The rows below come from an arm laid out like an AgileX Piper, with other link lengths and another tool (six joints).
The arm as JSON. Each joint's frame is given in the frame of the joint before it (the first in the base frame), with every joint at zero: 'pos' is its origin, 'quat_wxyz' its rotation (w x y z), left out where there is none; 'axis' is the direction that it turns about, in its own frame. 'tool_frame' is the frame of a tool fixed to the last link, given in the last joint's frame.
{
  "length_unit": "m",
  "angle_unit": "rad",
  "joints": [
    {
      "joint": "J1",
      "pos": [
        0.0,
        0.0,
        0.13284
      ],
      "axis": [
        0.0,
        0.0,
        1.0
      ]
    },
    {
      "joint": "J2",
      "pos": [
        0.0,
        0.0,
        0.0
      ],
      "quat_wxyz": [
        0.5,
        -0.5,
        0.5,
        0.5
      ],
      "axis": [
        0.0,
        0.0,
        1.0
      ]
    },
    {
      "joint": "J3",
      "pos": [
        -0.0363,
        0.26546,
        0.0
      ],
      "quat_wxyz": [
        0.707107,
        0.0,
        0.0,
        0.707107
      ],
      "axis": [
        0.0,
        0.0,
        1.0
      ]
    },
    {
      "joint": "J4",
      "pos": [
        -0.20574,
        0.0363,
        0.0
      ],
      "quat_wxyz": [
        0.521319,
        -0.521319,
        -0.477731,
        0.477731
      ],
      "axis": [
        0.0,
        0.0,
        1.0
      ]
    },
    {
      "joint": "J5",
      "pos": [
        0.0,
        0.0,
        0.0
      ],
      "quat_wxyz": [
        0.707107,
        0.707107,
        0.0,
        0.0
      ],
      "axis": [
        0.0,
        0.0,
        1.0
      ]
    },
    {
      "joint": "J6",
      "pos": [
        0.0,
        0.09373,
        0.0
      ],
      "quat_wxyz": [
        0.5,
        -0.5,
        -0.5,
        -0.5
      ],
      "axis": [
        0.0,
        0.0,
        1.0
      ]
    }
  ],
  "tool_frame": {
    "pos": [
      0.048,
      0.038,
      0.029
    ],
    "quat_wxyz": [
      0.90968,
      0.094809,
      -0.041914,
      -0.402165
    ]
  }
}
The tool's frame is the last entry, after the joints.
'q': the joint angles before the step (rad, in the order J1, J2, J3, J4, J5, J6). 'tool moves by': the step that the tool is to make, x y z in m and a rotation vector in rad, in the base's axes. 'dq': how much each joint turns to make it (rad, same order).
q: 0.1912, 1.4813, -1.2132, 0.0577, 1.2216, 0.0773
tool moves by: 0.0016, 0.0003, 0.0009, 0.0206, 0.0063, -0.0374
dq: -0.0001, 0.0000, 0.0003, 0.0158, -0.0001, 0.0350
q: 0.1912, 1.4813, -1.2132, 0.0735, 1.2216, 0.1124
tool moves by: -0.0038, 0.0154, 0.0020, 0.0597, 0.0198, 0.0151
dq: 0.0366, 0.0042, -0.0002, 0.0618, 0.0019, 0.0106
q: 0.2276, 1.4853, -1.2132, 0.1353, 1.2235, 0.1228
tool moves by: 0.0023, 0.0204, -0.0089, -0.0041, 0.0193, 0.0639
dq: 0.0657, 0.0522, -0.0202, 0.0014, -0.0124, -0.0001
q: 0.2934, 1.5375, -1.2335, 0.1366, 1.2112, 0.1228
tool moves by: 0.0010, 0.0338, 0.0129, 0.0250, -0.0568, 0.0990
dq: 0.1021, 0.0388, -0.0863, 0.0048, -0.0145, 0.0002
